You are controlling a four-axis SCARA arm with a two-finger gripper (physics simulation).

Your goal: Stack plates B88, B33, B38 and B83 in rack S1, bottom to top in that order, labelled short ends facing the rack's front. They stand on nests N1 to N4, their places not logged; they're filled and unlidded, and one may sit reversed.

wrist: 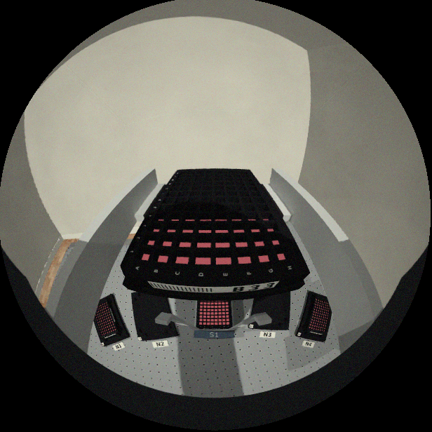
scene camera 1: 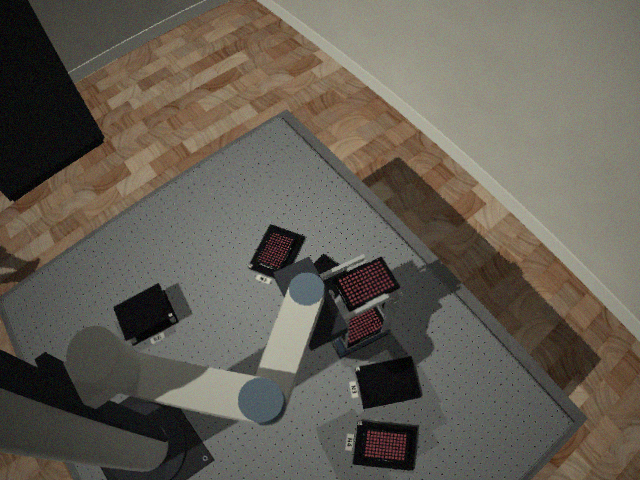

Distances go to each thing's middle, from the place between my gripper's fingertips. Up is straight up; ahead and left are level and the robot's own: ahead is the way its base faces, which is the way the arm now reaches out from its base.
Labels:
Now: the nest N3 (scene camera 1: 388,382) 36 cm below my hand, 16 cm to the right of it and 6 cm behind it. From my hand the other things lie so: nest N2 (wrist: 146,307): 36 cm below, 19 cm to the left, 2 cm behind.

